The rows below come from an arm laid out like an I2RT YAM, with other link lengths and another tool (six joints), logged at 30 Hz.
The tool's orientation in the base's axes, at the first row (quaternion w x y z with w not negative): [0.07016, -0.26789, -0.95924, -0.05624]
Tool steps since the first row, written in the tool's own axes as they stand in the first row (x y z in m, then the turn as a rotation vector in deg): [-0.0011, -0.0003, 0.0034, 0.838, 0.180, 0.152]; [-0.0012, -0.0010, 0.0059, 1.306, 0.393, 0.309]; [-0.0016, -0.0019, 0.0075, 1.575, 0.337, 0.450]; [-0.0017, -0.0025, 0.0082, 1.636, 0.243, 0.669]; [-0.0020, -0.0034, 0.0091, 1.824, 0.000, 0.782]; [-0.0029, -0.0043, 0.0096, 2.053, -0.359, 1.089]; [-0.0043, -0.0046, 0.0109, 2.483, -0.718, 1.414]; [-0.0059, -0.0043, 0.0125, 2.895, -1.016, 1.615]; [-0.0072, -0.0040, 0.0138, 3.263, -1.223, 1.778]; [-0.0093, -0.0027, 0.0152, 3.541, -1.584, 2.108]
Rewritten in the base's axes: [0.0004, -0.0003, -0.0035, -0.631, 0.599, 0.001]; [-0.0001, -0.0006, -0.0061, -0.933, 1.040, -0.061]; [-0.0004, -0.0013, -0.0078, -1.205, 1.149, -0.160]; [-0.0007, -0.0018, -0.0085, -1.328, 1.132, -0.372]; [-0.0010, -0.0026, -0.0095, -1.626, 1.037, -0.469]; [-0.0008, -0.0037, -0.0102, -2.039, 0.892, -0.758]; [0.0001, -0.0045, -0.0118, -2.625, 0.852, -1.033]; [0.0014, -0.0048, -0.0136, -3.150, 0.836, -1.183]; [0.0026, -0.0050, -0.0150, -3.586, 0.870, -1.298]; [0.0049, -0.0048, -0.0167, -4.045, 0.752, -1.602]
